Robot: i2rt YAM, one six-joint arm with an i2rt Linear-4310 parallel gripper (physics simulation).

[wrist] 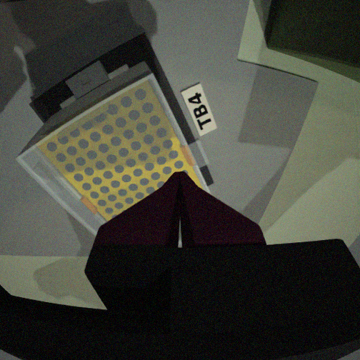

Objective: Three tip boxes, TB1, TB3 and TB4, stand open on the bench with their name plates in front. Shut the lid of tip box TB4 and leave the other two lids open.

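Tip box TB4 (115, 132) is at the left and centre of the wrist view, turned at an angle. It shows a yellow face with rows of grey round spots, a pale rim, and dark grey parts with a tab at its upper left. How far its lid is tilted I cannot tell. Its white name plate (199, 109), reading TB4, is to the right of the box. My gripper (179, 180) is shut and empty; its dark red fingertips overlap the box's lower right part in the view, and contact cannot be judged. Boxes TB1 and TB3 cannot be made out.
A dark green object (317, 30) with a pale green edge is at the top right corner. Dark shadows lie at the upper left and right of the name plate. Pale greenish areas show at the right and lower left.
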